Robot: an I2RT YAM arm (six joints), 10 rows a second.
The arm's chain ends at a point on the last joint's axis. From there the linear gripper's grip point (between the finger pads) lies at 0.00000 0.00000 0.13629 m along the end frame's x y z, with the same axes.
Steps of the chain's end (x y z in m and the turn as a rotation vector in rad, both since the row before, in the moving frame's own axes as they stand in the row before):
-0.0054 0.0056 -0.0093 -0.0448 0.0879 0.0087
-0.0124 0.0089 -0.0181 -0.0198 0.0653 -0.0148
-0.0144 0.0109 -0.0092 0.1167 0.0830 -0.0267
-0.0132 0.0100 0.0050 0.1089 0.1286 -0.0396
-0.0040 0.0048 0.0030 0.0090 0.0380 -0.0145
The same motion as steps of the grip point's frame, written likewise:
0.0065 0.0117 -0.0100 -0.0448 0.0879 0.0087
-0.0035 0.0115 -0.0184 -0.0198 0.0653 -0.0148
-0.0033 -0.0051 -0.0106 0.1167 0.0830 -0.0267
0.0039 -0.0051 0.0031 0.1089 0.1286 -0.0396
0.0012 0.0035 0.0029 0.0090 0.0380 -0.0145

